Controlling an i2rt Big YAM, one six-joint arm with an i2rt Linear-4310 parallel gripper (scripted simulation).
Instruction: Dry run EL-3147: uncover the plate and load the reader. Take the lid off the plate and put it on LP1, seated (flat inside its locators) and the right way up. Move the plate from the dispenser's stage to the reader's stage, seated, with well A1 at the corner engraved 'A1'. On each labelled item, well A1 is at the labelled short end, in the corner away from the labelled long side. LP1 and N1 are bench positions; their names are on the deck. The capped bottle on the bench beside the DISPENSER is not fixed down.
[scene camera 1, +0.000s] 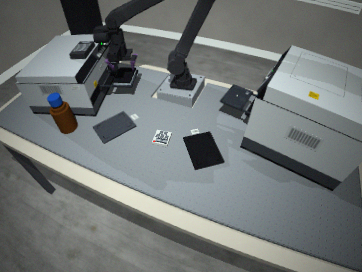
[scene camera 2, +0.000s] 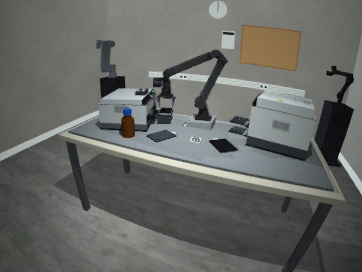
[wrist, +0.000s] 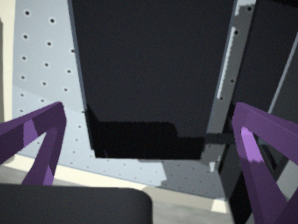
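Visible by wrist camera: my gripper (wrist: 149, 111) and a lidded plate (wrist: 149, 80). Visible elsewhere: a LP1 pad (scene camera 1: 114, 126).
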